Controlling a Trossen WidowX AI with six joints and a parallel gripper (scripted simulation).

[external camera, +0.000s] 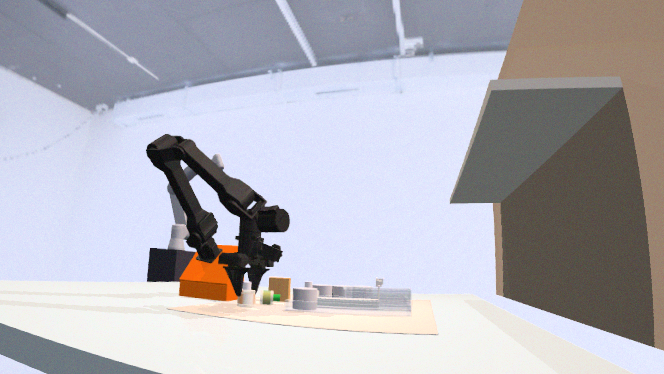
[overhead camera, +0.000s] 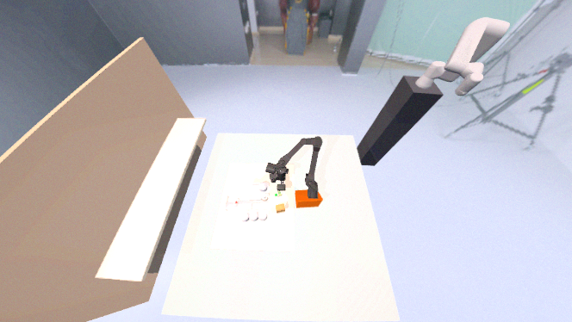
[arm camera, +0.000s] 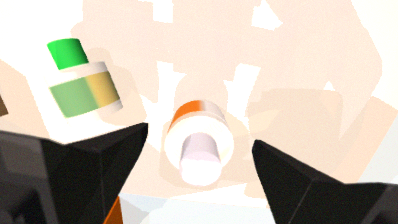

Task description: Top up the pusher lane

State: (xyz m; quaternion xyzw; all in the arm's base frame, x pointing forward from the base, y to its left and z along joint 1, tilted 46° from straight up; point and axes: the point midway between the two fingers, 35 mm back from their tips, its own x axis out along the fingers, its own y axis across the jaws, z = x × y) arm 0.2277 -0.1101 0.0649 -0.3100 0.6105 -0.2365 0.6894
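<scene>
The green-lidded jar is 20 mm ahead of my gripper tip, 90 mm to the left of it and 10 mm below it. From my gripper tip the other things lie so: clear lane unit (260 mm ahead, 170 mm to the left, 10 mm below); tan block (10 mm behind, 200 mm to the left, 10 mm above); pusher post (220 mm ahead, 170 mm to the left, 20 mm above).
</scene>
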